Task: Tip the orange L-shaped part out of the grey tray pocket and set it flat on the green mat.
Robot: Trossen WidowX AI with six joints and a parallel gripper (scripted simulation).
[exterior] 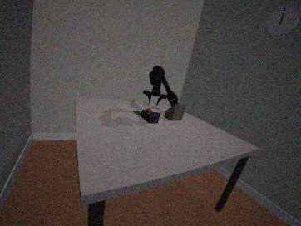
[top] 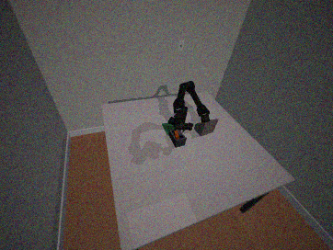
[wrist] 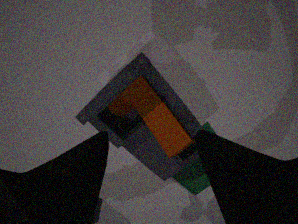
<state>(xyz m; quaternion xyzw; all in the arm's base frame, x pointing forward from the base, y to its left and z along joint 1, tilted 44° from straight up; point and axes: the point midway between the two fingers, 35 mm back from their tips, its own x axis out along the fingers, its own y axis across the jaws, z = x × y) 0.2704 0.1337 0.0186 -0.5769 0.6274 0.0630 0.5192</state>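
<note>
My gripper tip is now 100 mm above the orange L-shaped part, 20 mm past it and 10 mm to the left of it. Round my gripper tip: green mat (190 mm to the right, 160 mm below).
</note>
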